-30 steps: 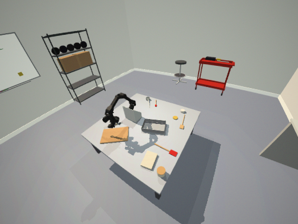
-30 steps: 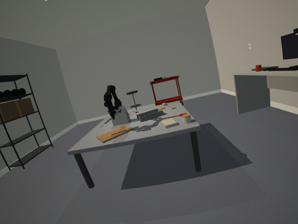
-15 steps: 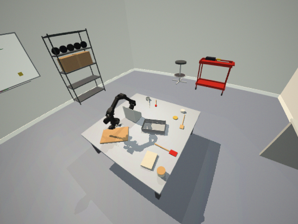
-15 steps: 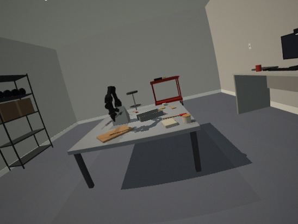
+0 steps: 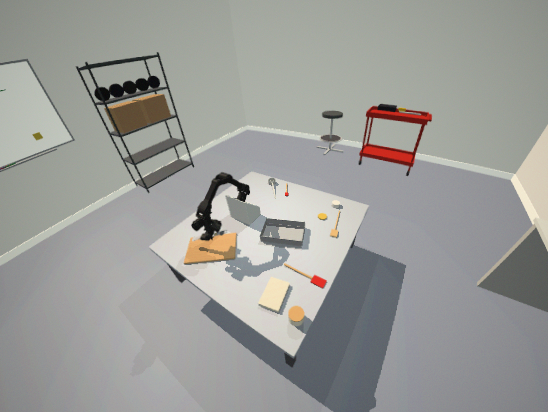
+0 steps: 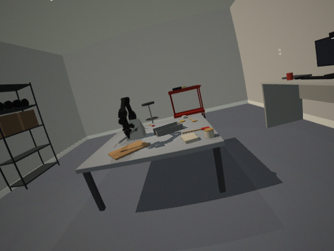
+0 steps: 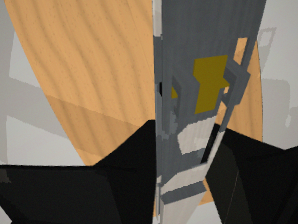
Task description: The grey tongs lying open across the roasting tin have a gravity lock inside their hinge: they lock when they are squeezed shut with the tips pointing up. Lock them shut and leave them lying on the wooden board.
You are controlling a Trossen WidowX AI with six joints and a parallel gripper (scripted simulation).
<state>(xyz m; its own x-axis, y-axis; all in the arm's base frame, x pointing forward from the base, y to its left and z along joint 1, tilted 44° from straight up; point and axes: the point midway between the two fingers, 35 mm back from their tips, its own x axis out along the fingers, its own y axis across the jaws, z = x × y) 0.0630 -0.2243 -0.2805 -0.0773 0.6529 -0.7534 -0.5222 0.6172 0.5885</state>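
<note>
My gripper tip is now 100 mm above the wooden board, 30 mm past it and 20 mm to the left of it. From my gripper tip the other things lie so: cream block (560 mm ahead, 90 mm below, 20 mm to the right); grey roasting tin (390 mm to the left, 310 mm ahead, 80 mm below); red spatula (650 mm ahead, 190 mm to the left, 100 mm below).
</note>
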